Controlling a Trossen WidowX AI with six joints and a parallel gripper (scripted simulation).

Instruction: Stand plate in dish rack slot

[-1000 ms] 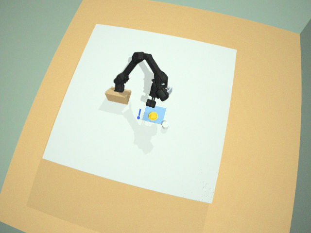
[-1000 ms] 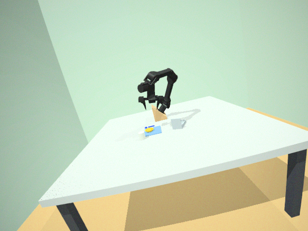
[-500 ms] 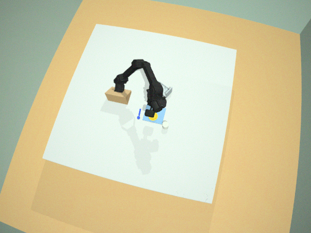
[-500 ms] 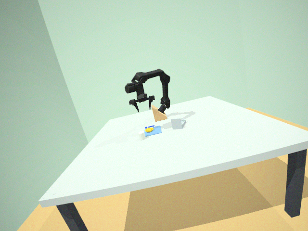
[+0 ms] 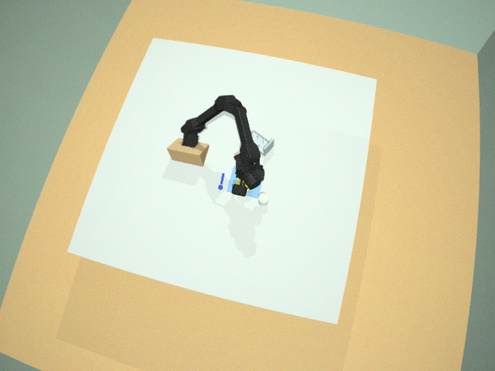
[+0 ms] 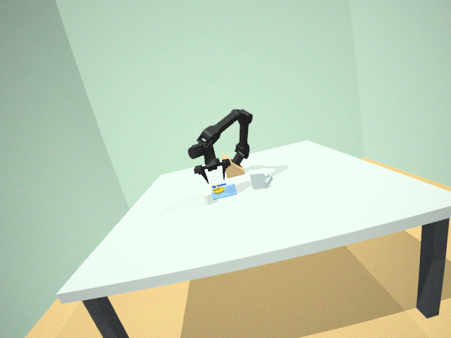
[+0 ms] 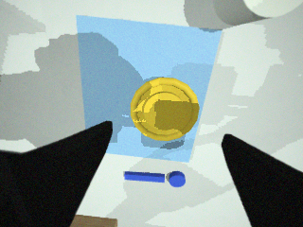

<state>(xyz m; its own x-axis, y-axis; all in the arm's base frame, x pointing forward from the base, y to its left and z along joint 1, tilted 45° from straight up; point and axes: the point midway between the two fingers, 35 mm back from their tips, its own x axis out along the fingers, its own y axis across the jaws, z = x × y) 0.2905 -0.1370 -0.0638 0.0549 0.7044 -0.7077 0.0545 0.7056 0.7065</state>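
Now: gripper tip 50 mm above the yellow plate. The rest, counted from my gripper tip: light blue mat 20 mm to the left, 60 mm below; white cup 100 mm ahead, 60 mm to the right, 40 mm below; blue spoon 110 mm behind, 60 mm below.
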